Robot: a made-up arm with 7 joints. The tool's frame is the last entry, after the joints. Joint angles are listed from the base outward.
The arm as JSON. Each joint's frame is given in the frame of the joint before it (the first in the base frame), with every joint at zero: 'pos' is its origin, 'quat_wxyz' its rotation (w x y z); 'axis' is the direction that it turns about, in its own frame. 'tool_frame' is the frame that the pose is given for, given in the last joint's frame.
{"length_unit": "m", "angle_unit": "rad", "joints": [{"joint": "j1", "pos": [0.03, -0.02, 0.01], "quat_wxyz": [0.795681, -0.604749, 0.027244, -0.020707], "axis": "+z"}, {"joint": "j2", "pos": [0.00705, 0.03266, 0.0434], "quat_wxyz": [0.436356, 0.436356, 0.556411, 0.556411], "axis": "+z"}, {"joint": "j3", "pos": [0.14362, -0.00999, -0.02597], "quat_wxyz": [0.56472, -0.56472, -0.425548, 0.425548], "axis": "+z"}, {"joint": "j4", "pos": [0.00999, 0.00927, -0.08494], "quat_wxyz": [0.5, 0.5, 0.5, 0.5], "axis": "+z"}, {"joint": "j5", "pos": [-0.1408, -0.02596, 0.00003], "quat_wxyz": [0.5, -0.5, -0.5, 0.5], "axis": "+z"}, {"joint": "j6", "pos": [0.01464, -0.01, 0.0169], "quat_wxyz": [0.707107, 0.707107, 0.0, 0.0], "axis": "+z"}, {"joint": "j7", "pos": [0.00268, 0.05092, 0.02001], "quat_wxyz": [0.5, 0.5, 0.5, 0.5], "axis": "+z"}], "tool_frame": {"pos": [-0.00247, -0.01, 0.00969], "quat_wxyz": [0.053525, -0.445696, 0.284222, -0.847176]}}
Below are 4 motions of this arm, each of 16 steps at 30 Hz.
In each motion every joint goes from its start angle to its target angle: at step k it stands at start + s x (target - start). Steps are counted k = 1, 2, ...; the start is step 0. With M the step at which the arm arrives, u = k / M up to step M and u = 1 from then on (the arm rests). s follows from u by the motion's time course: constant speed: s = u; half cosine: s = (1 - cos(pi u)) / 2; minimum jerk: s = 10 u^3 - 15 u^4 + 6 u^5.
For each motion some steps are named. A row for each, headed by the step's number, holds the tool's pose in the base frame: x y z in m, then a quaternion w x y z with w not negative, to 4 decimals.
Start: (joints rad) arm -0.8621 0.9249 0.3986 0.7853 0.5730 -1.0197 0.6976
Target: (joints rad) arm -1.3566 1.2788 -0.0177 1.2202 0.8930 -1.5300 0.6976
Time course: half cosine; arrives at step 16
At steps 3, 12, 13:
3: 0.2954 0.2820 -0.0229 0.5987 0.1045 0.4230 -0.6722
12: 0.2894 0.2953 0.0446 0.4865 0.2186 0.5927 -0.6035
13: 0.2859 0.2978 0.0492 0.4782 0.2211 0.6045 -0.5976

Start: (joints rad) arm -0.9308 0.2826 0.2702 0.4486 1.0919 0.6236 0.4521
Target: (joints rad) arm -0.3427 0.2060 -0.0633 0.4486 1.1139 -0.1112 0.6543
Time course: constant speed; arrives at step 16
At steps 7, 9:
7: 0.3356 0.1194 -0.2109 0.5784 -0.3569 0.5850 -0.4425
9: 0.3175 0.1112 -0.2324 0.5484 -0.3278 0.6159 -0.4609

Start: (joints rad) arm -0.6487 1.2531 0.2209 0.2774 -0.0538 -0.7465 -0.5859
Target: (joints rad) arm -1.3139 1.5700 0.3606 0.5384 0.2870 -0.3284 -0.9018
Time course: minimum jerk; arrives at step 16
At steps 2, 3, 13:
2: 0.2211 0.2707 0.0730 0.2299 0.0177 0.8148 -0.5319
3: 0.2207 0.2714 0.0789 0.2387 0.0123 0.8171 -0.5246
13: 0.1359 0.2980 0.2143 0.4771 -0.1888 0.7342 -0.4446

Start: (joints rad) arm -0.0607 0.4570 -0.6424 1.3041 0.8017 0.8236 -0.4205
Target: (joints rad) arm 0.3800 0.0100 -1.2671 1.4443 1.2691 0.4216 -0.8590
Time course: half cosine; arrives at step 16
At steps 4, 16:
4: -0.0418 0.2228 -0.3773 0.2250 0.6201 -0.6343 -0.4031
16: -0.2293 0.0424 -0.3490 0.5887 0.1559 -0.6525 -0.4510

